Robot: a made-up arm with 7 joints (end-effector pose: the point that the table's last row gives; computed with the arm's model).
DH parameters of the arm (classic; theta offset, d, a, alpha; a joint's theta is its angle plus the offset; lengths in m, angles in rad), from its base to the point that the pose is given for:
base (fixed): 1.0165 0 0.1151 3.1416
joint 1: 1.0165 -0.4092 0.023 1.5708
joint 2: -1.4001 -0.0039 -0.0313 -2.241
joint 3: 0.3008 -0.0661 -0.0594 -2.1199
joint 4: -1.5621 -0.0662 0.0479 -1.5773
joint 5: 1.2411 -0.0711 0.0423 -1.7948
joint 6: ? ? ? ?
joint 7: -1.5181 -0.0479 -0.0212 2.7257
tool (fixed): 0.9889 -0.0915 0 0
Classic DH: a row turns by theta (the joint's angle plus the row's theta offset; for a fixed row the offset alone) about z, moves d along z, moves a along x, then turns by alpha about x.
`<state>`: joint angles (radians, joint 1 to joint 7).
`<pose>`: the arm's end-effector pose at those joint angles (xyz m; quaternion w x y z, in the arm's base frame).
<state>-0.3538 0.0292 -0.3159 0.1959 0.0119 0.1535 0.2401</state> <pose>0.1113 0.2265 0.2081 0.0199 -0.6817 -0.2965 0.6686</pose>
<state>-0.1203 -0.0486 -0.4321 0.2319 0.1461 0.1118 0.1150</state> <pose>0.1273 0.2066 0.2005 0.0522 0.7081 0.2176 -0.6697</pose>
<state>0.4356 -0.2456 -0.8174 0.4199 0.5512 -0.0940 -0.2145</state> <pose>0.0969 0.1364 0.1755 0.2906 0.6245 0.0437 -0.7236</pose>
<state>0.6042 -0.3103 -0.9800 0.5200 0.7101 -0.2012 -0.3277</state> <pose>0.0577 0.1190 0.1775 0.3641 0.5418 0.0347 -0.7567</pose>
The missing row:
joint 6: -1.5546 0.1362 -0.0144 -1.5708
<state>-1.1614 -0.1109 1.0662 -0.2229 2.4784 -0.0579 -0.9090</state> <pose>-0.0580 0.1786 0.2353 0.1040 0.2743 0.5301 0.7956</pose>
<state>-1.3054 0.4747 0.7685 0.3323 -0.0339 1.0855 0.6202</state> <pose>-0.0362 0.2715 0.2973 0.2019 -0.1901 -0.3480 0.8956</pose>
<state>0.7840 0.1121 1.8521 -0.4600 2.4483 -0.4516 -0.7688</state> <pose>0.2337 0.1910 0.3640 0.6025 0.4020 -0.0577 0.6871</pose>
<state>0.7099 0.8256 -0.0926 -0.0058 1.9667 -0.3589 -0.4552</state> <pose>-0.0434 0.2412 0.4124 0.0690 -0.6708 -0.6986 0.2390</pose>
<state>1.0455 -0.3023 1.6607 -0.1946 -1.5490 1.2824 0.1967</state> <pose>0.2152 -0.0396 0.5334 0.7506 -0.1079 -0.6492 -0.0590</pose>
